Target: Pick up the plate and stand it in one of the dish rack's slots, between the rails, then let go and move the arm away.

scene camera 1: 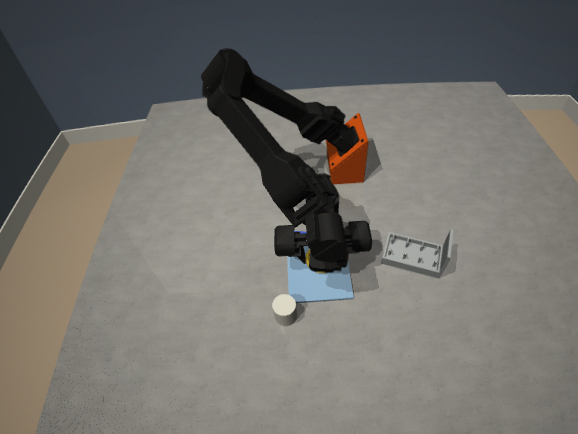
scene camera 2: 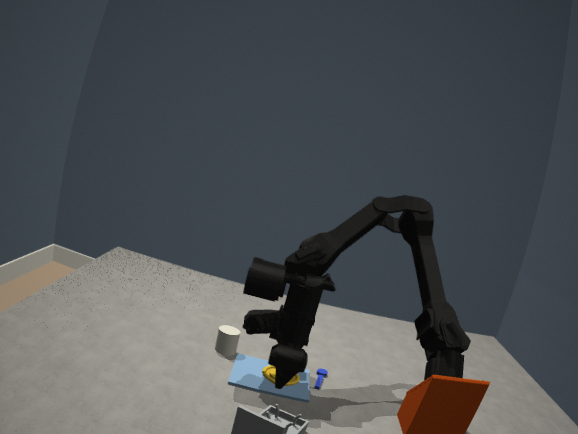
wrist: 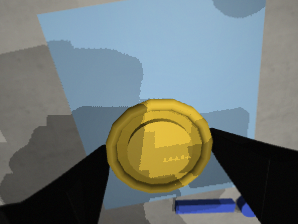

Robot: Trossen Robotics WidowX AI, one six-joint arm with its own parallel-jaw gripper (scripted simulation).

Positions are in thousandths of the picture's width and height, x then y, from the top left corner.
In view: the gripper (scene camera 2: 484,874), a yellow plate (wrist: 535,650) and a light blue mat (scene camera 1: 527,658).
The gripper is seen too in scene camera 1 (scene camera 1: 558,603) and in the wrist view (wrist: 532,632). The light blue mat shows as well in scene camera 2 (scene camera 2: 428,856) and in the wrist view (wrist: 357,283).
